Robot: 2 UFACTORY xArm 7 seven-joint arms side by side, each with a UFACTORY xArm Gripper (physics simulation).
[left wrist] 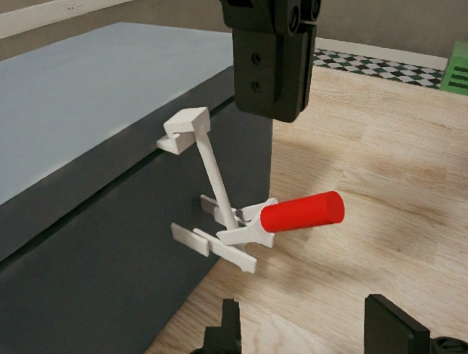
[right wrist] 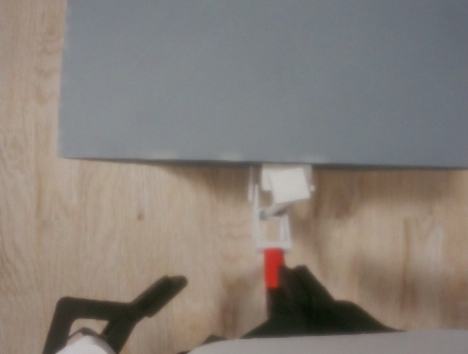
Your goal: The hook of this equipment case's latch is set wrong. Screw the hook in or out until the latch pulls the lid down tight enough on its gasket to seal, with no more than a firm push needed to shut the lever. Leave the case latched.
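Frame: origin at the left arm's base, x left, y back, z up, level; metres.
Where they show: left gripper, between the fingertips: (left wrist: 301, 328) (right wrist: 201, 309); right gripper, between the fingertips: (left wrist: 271, 110) (right wrist: 290, 290).
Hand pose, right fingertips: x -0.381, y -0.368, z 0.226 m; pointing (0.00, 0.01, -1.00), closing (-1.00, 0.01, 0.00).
Observation:
Things, the pixels of their centre, and the offset from my right fingertips. "*": a spot on its surface instead. Level surfaces: height alone.
- case, a spot on its surface: (left wrist: 150, 245) * dz -0.111, dx +0.037, dy -0.075 m
- blue-grey lid, middle of its body: (right wrist: 290, 6) (left wrist: 73, 90) dz -0.031, dx -0.010, dy -0.183 m
- white hook head, a spot on its surface: (left wrist: 187, 120) (right wrist: 278, 197) * dz -0.018, dx +0.003, dy -0.052 m
- catch, a spot on its surface: (left wrist: 176, 144) * dz -0.032, dx +0.011, dy -0.056 m
- red lever, middle of its body: (left wrist: 299, 213) (right wrist: 275, 279) dz -0.065, dx -0.003, dy +0.021 m
- wooden surface, height of its surface: dz -0.226 m
The case (left wrist: 150, 245) has a blue-grey lid (left wrist: 125, 70) (right wrist: 260, 80), with a dark seam below its rim. The white hook head (left wrist: 187, 120) (right wrist: 290, 185) sits at the catch (left wrist: 176, 144) and looks turned askew. Its rod (left wrist: 215, 175) runs down to the latch bracket. The red lever (left wrist: 300, 212) (right wrist: 273, 267) sticks outward. My left gripper (left wrist: 301, 328) is open, nearer the camera than the lever; one finger (right wrist: 155, 298) shows at lower left in the right wrist view. My right gripper (left wrist: 271, 110) (right wrist: 290, 290) is shut and empty, above the lever, hiding its end in the right wrist view.
The case stands on a wooden surface (left wrist: 370, 165) (right wrist: 140, 250). A green slotted object (left wrist: 457, 70) is at the far right in the left wrist view. A checkered strip (left wrist: 380, 67) and a wall lie behind. A pale grey shape crosses the bottom of the right wrist view.

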